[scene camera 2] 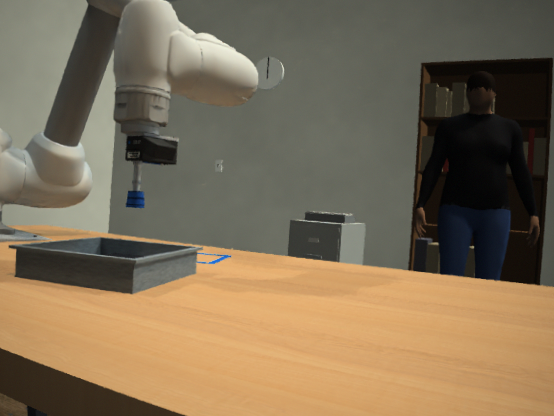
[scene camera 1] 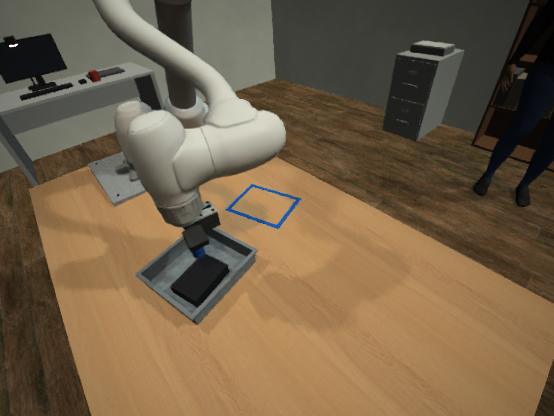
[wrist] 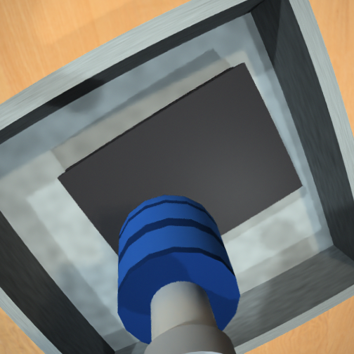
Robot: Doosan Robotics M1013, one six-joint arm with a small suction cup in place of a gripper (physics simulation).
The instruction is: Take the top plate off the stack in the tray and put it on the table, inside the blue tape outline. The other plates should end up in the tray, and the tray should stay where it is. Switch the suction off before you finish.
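Observation:
A stack of black plates lies flat in the grey tray; the tray wall hides it in scene camera 2. How many plates it holds cannot be told. My gripper, a blue suction cup, hangs above the tray, apart from the stack, with nothing on it. In the wrist view the cup overlaps the stack's lower edge. The blue tape outline lies on the table beyond the tray, with no plate inside it.
The tray's raised walls surround the stack. The robot's base plate is at the table's far left end in scene camera 1. A desk, a filing cabinet and a person stand away from the table.

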